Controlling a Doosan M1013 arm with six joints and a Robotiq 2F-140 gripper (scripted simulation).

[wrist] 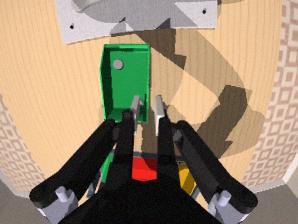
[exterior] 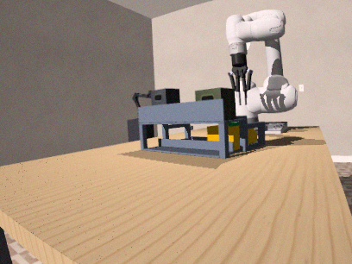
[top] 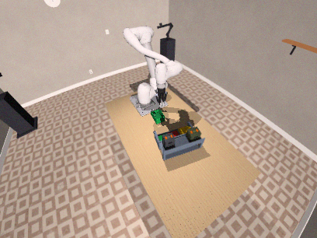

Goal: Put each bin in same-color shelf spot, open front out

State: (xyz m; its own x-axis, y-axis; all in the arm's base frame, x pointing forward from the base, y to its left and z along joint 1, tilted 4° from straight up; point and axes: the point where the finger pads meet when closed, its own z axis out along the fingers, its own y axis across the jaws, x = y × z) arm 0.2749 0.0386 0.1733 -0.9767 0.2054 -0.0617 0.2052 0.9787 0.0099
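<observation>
My hand is 15 cm above the green bin, 5 cm to the left of it and 1 cm past it. Round my hand: dark box (38 cm ahead, 22 cm to the right, 2 cm below); yellow bin (36 cm ahead, 14 cm below, 3 cm to the left).
</observation>
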